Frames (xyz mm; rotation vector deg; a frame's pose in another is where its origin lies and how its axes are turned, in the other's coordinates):
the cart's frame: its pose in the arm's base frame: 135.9 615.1 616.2 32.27 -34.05 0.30
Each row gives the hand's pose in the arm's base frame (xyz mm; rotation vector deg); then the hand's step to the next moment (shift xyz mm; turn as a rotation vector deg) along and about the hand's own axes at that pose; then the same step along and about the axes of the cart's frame.
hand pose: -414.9 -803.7 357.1 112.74 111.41 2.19
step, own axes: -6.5 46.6 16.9 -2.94 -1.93 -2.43
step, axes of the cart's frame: 41.7 -16.5 -22.1 -0.57 -0.32 4.22
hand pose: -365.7 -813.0 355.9 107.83 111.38 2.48
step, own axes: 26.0 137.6 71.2 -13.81 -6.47 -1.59
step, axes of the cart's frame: 110.4 -25.5 -108.9 -1.91 -8.55 12.58
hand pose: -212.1 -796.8 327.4 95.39 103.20 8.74
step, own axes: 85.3 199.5 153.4 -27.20 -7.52 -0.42
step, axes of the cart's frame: 175.9 -14.4 -198.7 1.42 -17.52 22.08
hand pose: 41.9 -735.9 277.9 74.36 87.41 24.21
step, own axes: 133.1 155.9 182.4 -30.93 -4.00 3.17
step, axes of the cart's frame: 186.2 45.7 -196.3 7.21 -19.42 23.53
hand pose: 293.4 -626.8 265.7 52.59 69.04 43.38
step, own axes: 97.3 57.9 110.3 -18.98 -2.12 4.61
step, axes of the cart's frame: 103.2 67.2 -99.1 6.95 -12.34 13.62
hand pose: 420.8 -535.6 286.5 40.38 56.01 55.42
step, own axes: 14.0 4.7 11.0 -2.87 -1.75 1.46
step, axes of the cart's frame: 9.4 11.7 -10.7 1.66 -3.06 1.15
